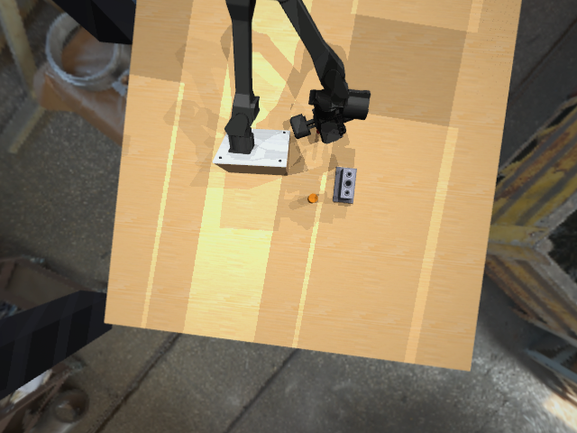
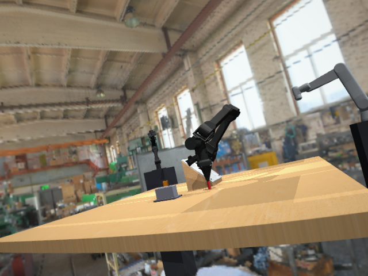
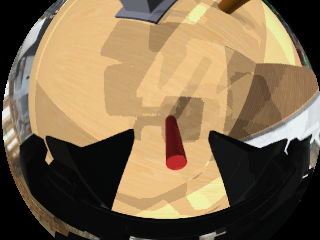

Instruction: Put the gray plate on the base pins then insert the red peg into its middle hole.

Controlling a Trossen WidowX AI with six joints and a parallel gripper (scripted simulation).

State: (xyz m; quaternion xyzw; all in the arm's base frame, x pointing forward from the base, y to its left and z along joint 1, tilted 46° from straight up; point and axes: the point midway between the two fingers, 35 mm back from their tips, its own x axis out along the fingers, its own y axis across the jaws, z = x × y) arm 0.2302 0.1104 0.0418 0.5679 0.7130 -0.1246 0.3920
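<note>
The gray plate is 11 cm ahead of my gripper tip and 17 cm to the right of it. Also, from my gripper tip: dark flat base 11 cm ahead, 17 cm to the right, 3 cm below; then red peg right at my gripper tip; then orange peg 23 cm to the right.
</note>
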